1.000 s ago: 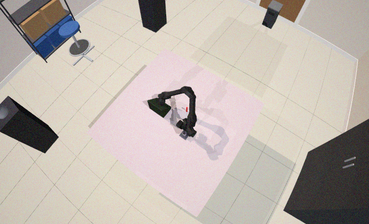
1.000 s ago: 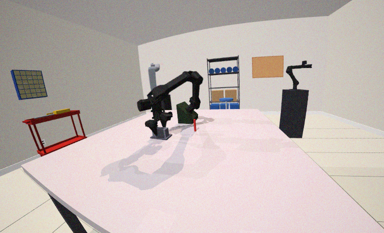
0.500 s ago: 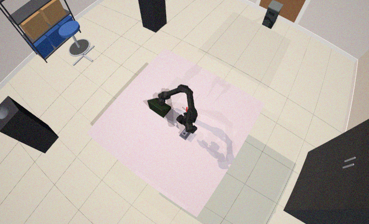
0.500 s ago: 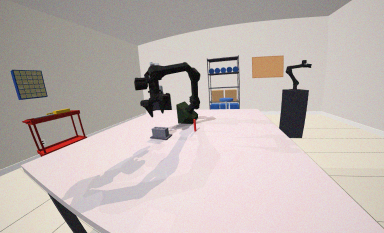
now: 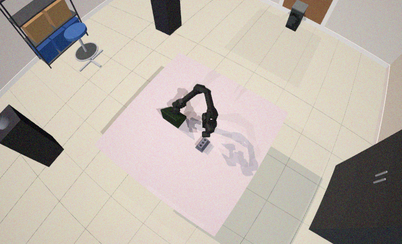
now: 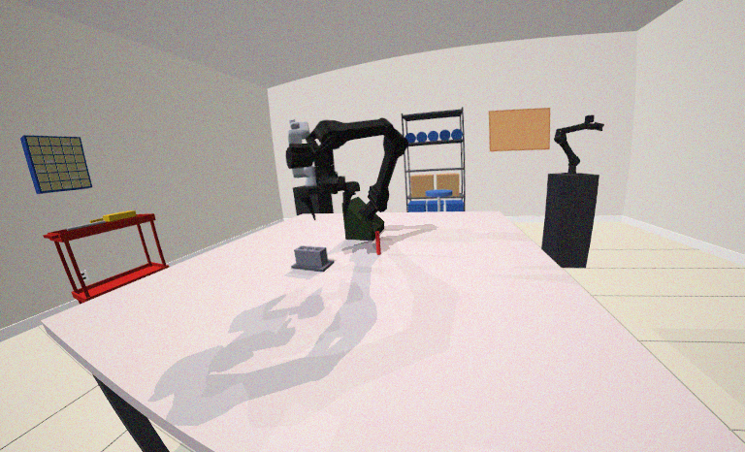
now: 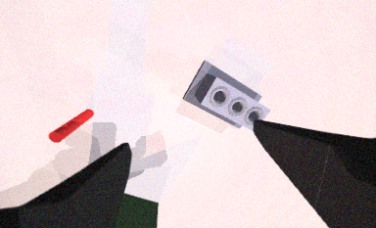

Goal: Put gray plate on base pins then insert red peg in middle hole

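Now: the red peg 100 mm behind my gripper tip, 110 mm to the left of it and 110 mm below it. From my gripper tip the other things lie so: gray plate: 30 mm ahead, 70 mm to the right, 100 mm below.
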